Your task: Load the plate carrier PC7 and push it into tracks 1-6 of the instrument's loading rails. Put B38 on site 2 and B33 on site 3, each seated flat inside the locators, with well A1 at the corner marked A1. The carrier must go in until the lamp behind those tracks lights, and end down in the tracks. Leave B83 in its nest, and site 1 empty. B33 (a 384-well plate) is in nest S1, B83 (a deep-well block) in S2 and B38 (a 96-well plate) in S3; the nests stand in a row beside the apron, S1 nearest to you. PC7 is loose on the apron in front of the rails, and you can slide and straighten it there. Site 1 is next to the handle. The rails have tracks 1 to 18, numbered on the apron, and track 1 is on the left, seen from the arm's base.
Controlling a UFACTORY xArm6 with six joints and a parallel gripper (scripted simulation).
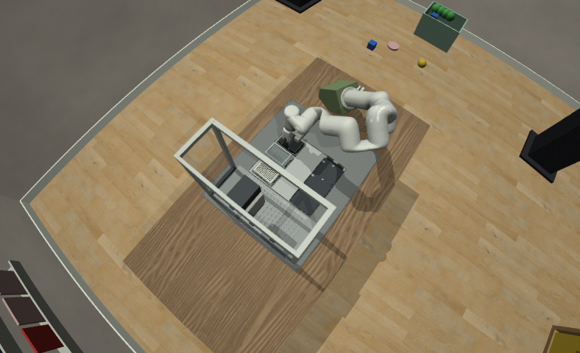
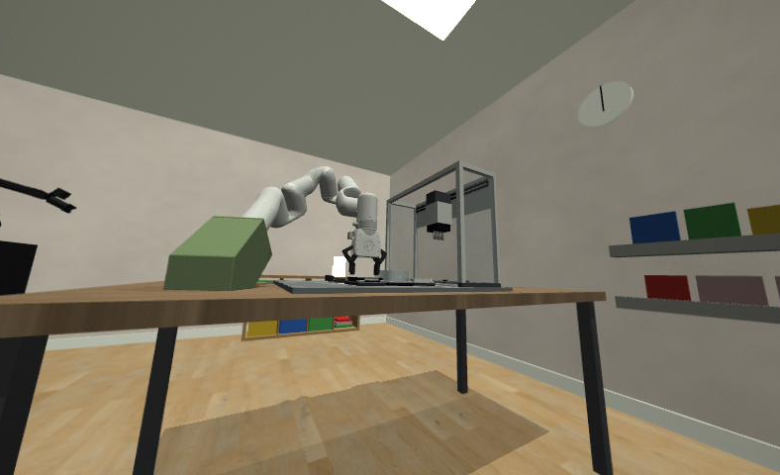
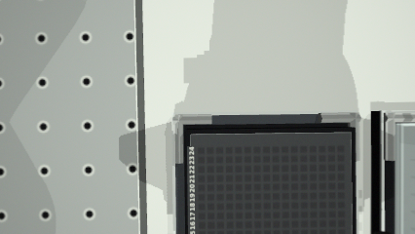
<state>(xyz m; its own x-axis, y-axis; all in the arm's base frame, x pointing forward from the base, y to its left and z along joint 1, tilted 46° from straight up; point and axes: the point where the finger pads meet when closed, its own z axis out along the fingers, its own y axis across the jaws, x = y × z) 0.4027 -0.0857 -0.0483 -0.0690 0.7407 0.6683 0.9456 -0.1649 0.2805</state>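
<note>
The dark 384-well plate is 20 mm below my hand. The rest, counted from my hand: white 96-well plate (220 mm ahead, 20 mm to the left, 20 mm below); nest s1 (40 mm below); deep-well block (110 mm ahead, 10 mm to the left, 10 mm below).
</note>
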